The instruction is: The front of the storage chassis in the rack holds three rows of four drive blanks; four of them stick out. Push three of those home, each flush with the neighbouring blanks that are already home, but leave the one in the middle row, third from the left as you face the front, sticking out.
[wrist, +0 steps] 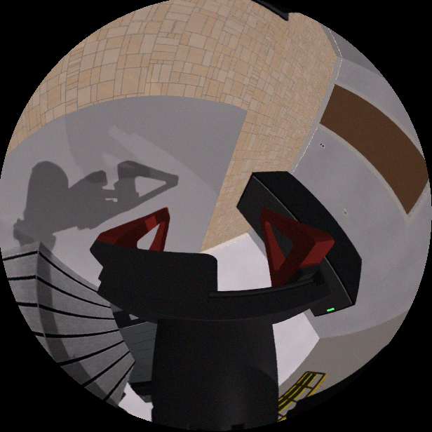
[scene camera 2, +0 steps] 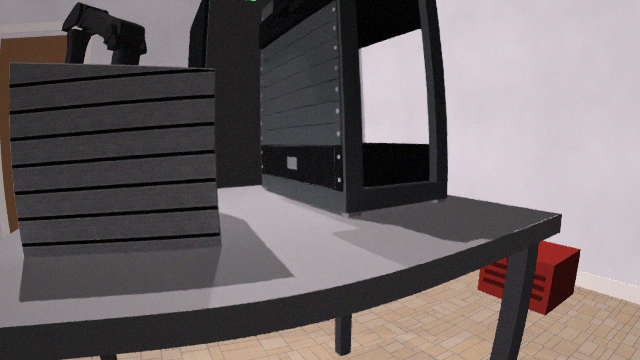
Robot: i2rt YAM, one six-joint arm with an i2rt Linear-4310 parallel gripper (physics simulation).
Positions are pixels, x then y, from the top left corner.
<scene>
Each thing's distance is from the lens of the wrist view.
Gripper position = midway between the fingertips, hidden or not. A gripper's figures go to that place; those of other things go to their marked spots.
gripper (wrist: 214, 212): 0.13 m
grey rack (wrist: 139, 338): 0.74 m
</scene>
